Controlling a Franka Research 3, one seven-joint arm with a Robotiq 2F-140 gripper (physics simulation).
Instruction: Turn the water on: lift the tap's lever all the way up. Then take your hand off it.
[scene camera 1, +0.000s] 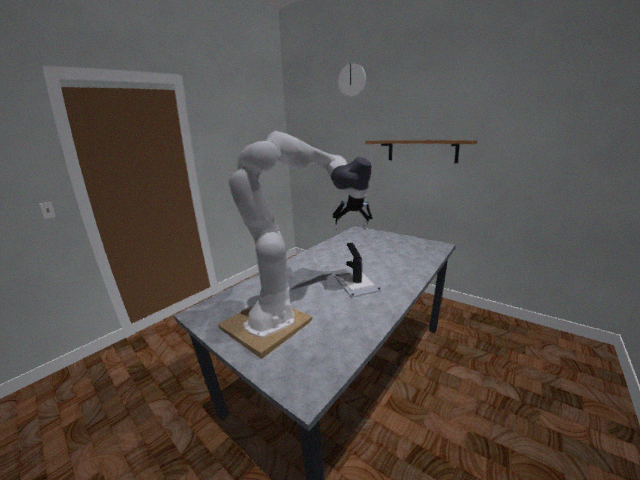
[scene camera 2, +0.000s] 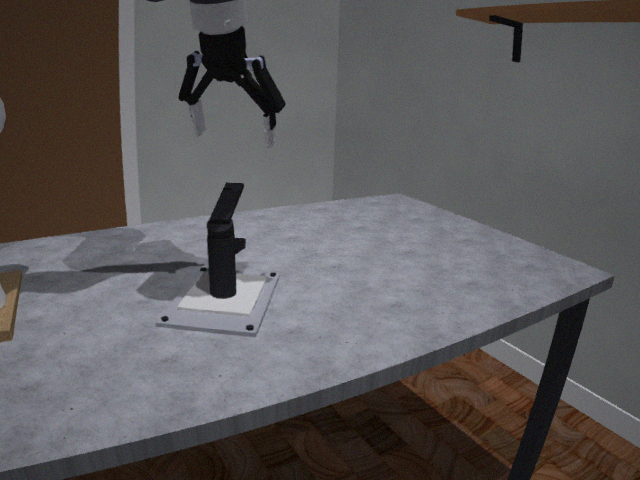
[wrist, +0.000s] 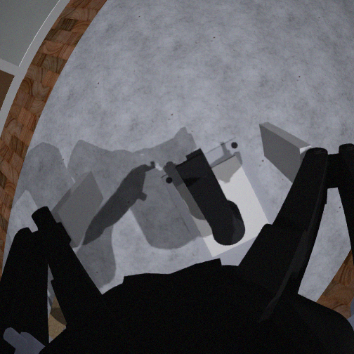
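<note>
A black tap (scene camera 1: 357, 270) (scene camera 2: 222, 266) (wrist: 230, 227) stands upright on a white and grey base plate (scene camera 1: 366, 290) (scene camera 2: 206, 326) (wrist: 252, 200). Its lever (scene camera 1: 354, 250) (scene camera 2: 227, 202) (wrist: 197, 175) slopes steeply upward from the top of the body, its free end raised high. A short spout (scene camera 2: 239, 244) sticks out below the lever. My gripper (scene camera 1: 351, 225) (scene camera 2: 233, 139) (wrist: 176, 162) is wide open and empty. It hangs above the lever, clear of it, with a visible gap in both scene views.
The tap's plate lies on a grey table (scene camera 1: 330, 341) (scene camera 2: 387, 299) (wrist: 200, 75). The arm's base stands on a wooden board (scene camera 1: 263, 347) (scene camera 2: 6, 330) at the table's near left part. A wall shelf (scene camera 1: 421, 142) (scene camera 2: 558, 12) is beyond the table.
</note>
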